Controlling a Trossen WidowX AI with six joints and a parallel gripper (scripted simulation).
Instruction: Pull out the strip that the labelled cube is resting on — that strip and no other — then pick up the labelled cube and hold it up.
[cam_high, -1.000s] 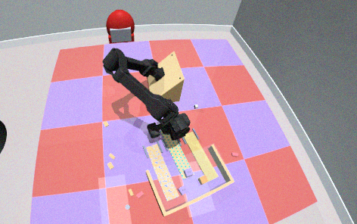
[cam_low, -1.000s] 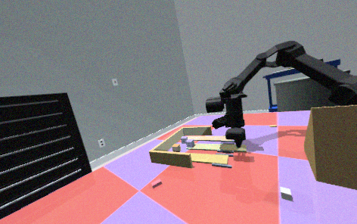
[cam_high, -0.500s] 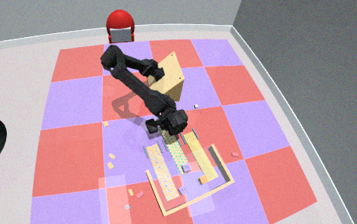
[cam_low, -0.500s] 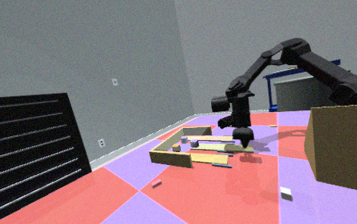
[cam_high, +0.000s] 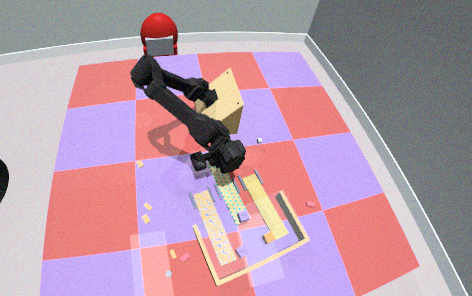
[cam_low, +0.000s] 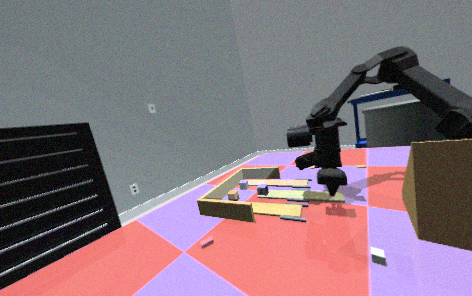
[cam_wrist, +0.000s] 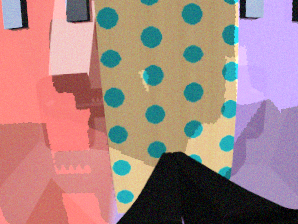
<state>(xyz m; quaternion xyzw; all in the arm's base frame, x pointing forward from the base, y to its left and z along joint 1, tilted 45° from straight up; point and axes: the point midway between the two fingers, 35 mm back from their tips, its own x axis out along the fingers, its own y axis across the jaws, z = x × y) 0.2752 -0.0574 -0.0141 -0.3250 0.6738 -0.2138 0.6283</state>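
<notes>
Right now my gripper tip is 100 mm short of the teal-dotted strip and 20 mm to the right of it. The rest, counted from my gripper tip: white cube (80 mm behind, 200 mm to the left).
</notes>
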